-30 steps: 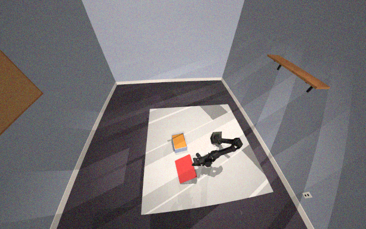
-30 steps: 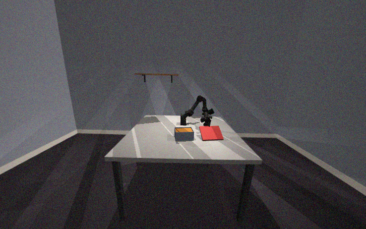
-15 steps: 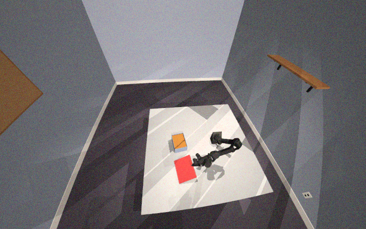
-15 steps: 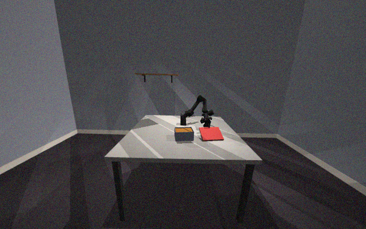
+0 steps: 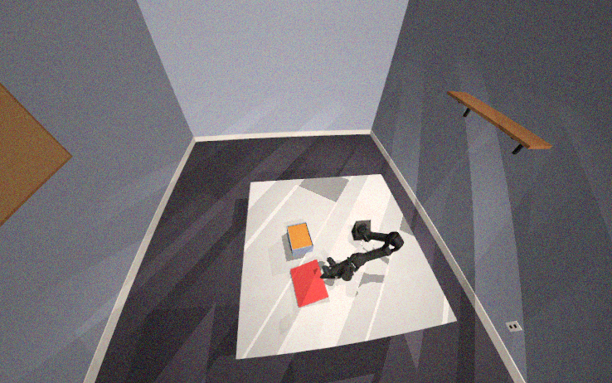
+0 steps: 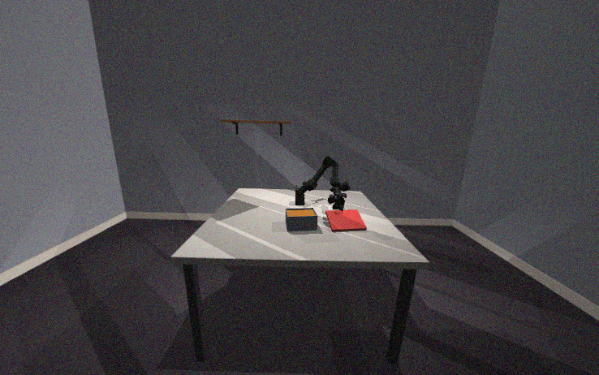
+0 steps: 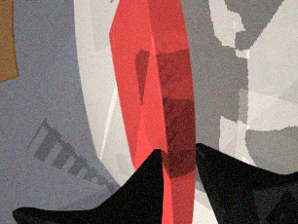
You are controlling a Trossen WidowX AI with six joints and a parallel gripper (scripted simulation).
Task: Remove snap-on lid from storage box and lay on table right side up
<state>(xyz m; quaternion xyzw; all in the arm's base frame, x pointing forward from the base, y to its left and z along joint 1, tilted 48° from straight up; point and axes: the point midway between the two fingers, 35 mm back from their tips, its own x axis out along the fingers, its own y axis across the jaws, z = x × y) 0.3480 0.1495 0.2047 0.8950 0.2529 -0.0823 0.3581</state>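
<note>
My gripper tip is now 80 mm short of the red lid and 20 mm above it. From my gripper tip the other things lie so: storage box: 300 mm to the right, 70 mm ahead, 20 mm below.
</note>
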